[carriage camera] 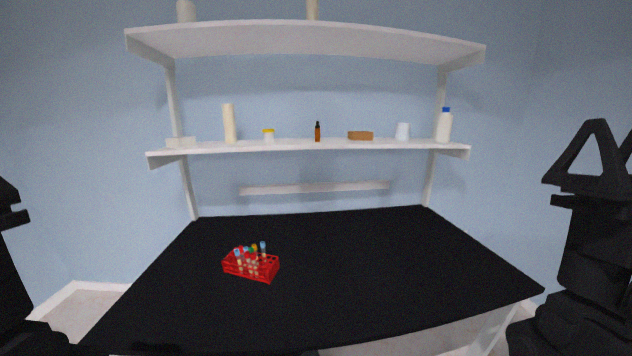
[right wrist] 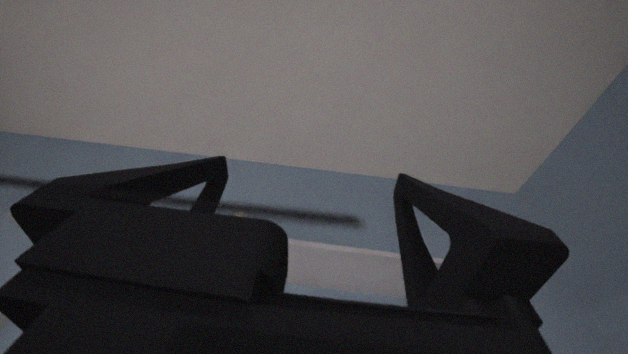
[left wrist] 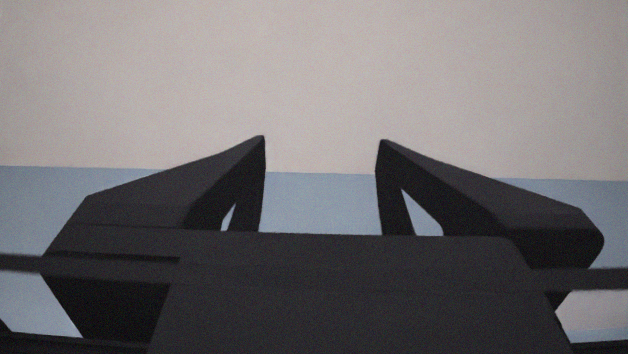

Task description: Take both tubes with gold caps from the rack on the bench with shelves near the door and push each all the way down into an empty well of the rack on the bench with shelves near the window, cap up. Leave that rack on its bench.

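Places are measured from the left arm's base along level axes (x ahead, y left, z up), in centimetres.
Pixels of known places: left gripper, fingertip midpoint: [left wrist: 321, 153]; right gripper, fingertip midpoint: [carriage camera: 620, 122] [right wrist: 310, 174].
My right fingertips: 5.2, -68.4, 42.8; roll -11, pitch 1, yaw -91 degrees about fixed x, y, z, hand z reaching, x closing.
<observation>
Ahead of a thing's pixels: the offset from my right fingertips to its top centre, as dx, dy, dz. "spot": to the spot under its first point. Level surfaces: height alone.
A red rack @[spot: +37.2, +48.6, -52.8] [carriage camera: 270, 274] stands on the black bench top @[dz -56.3] [carriage camera: 370, 280], left of its middle in the carriage view. Several tubes stand upright in it, with light blue, red and green caps and one gold or orange cap @[spot: +42.3, +54.5, -44.8] [carriage camera: 254, 247] near the rack's middle. A second gold cap cannot be made out. My left gripper [left wrist: 321, 153] is open and empty, pointing up toward the ceiling. My right gripper [right wrist: 310, 174] is open wide and empty, also raised. Both are well away from the rack, at the sides of the carriage view.
Above the bench's back edge are a lower shelf @[dz -10.8] [carriage camera: 295, 145] and an upper shelf [carriage camera: 310, 37]. The lower one bears a cream cylinder @[spot: +72.3, +69.3, -1.5] [carriage camera: 229, 123], a yellow-lidded jar [carriage camera: 268, 135], an amber bottle @[spot: +70.7, +29.6, -6.5] [carriage camera: 317, 132], a brown box @[spot: +76.8, +8.1, -8.3] [carriage camera: 360, 135], a white cup @[spot: +75.7, -13.3, -5.9] [carriage camera: 402, 131] and a blue-capped bottle @[spot: +72.7, -34.3, -2.5] [carriage camera: 443, 126].
</observation>
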